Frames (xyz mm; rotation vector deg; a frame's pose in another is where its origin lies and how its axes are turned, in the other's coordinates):
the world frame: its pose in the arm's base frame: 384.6 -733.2 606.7 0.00 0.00 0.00
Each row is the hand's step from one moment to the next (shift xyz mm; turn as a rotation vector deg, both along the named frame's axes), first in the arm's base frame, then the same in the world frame.
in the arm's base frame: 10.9 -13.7 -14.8 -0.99 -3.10 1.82
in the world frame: 10.9 -13.7 -14.8 -0.99 -3.10 1.82
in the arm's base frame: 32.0 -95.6 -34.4 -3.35 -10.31 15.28
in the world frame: 32.0 -95.6 -34.4 -3.35 -10.31 15.28
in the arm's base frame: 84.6 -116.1 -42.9 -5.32 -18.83 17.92
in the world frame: 84.6 -116.1 -42.9 -5.32 -18.83 17.92
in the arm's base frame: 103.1 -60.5 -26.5 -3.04 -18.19 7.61
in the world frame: 103.1 -60.5 -26.5 -3.04 -18.19 7.61
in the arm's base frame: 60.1 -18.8 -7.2 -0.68 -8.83 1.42
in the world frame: 60.1 -18.8 -7.2 -0.68 -8.83 1.42
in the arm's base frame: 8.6 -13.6 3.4 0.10 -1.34 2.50
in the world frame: 8.6 -13.6 3.4 0.10 -1.34 2.50
